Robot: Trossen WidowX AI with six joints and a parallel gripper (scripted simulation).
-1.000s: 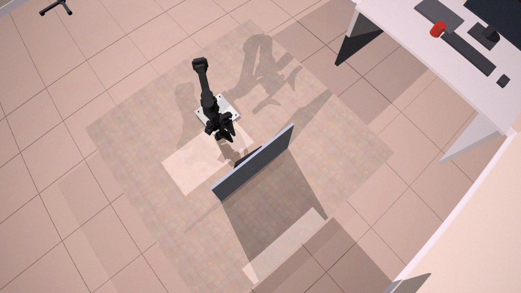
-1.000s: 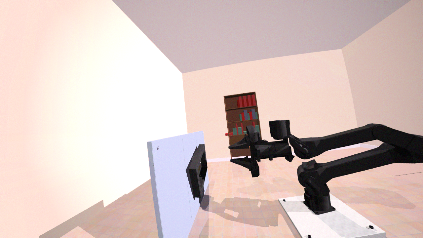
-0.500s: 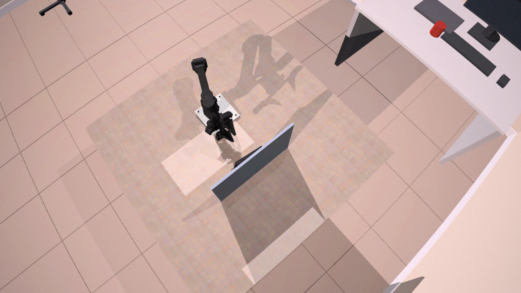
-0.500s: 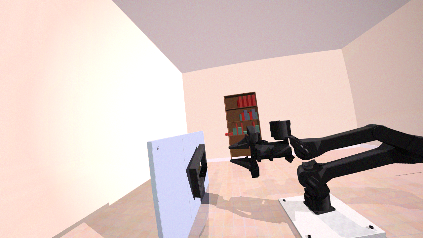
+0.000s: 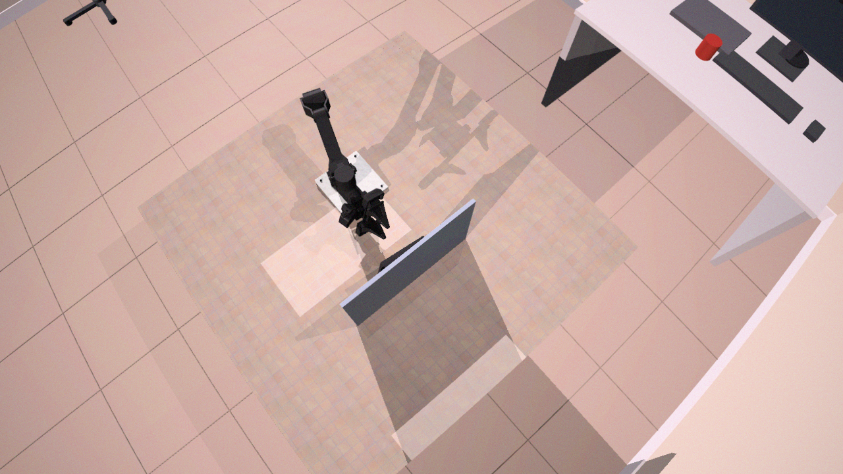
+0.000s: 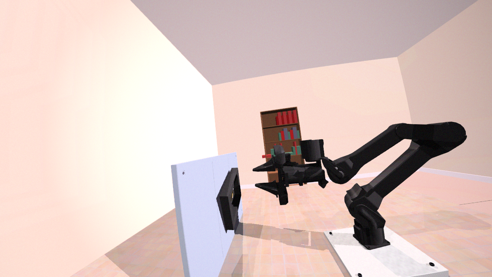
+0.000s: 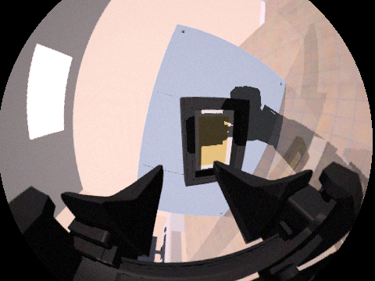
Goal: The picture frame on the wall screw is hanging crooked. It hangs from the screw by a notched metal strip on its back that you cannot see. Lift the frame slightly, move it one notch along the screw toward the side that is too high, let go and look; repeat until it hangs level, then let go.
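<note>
The picture frame is 9 cm ahead of my gripper tip, 6 cm below it and 2 cm to the right of it. From my gripper tip the other things lie so: wall panel (10 cm ahead, 7 cm below, 1 cm to the right).
</note>
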